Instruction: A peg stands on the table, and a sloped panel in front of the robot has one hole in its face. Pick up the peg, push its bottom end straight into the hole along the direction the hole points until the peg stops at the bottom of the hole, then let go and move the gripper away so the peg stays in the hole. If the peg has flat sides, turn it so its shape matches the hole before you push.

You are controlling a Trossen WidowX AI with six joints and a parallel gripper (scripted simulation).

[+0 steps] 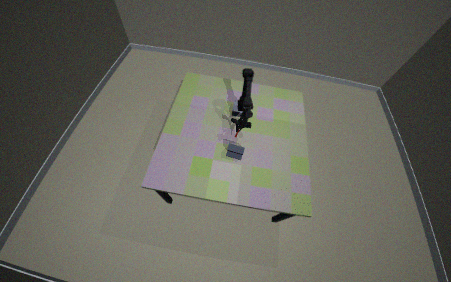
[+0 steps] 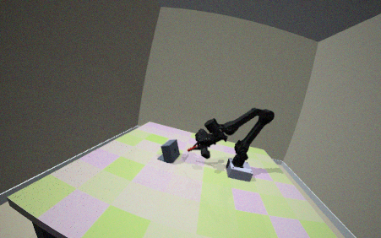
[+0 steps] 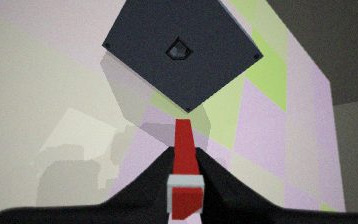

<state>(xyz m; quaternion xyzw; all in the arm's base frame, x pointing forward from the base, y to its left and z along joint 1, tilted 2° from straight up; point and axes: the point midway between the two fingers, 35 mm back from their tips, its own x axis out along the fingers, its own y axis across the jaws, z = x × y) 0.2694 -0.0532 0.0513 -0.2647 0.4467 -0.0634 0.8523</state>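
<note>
Right now the dark sloped panel is 130 mm ahead of my gripper tip, 50 mm below it and 10 mm to the right of it. From my gripper tip the other things lie so: red square peg (10 mm to the left, 10 mm behind, 10 mm above).
</note>
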